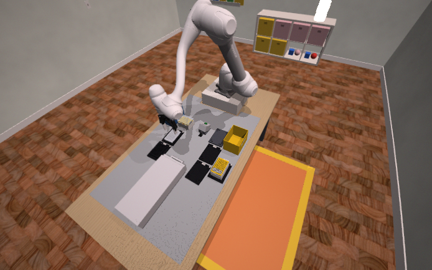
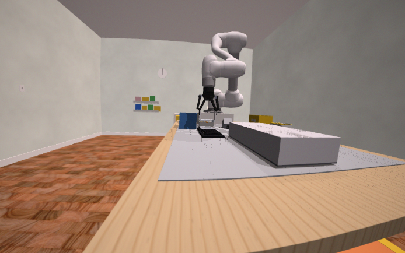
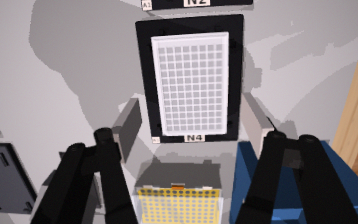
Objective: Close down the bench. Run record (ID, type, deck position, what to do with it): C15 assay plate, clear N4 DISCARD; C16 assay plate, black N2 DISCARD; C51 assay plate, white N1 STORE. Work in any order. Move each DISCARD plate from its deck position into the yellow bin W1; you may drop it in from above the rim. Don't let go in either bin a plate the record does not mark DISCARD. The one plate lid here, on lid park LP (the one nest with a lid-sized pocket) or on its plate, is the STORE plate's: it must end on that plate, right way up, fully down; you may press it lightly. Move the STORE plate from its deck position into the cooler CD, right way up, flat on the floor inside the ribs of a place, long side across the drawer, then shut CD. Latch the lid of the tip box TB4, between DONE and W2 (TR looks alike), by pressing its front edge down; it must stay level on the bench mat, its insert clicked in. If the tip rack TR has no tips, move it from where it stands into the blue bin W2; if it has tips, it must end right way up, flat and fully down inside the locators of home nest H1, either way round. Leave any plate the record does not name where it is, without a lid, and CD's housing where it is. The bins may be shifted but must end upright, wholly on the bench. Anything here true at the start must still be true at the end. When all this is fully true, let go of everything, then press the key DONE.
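The pale plate lies 8 cm below my hand. From my hand the other things lie so: black nest N4 (9 cm below); tip box TB4 (17 cm behind, 1 cm to the right, 6 cm below); black assay plate (17 cm ahead, 2 cm to the left, 8 cm below).
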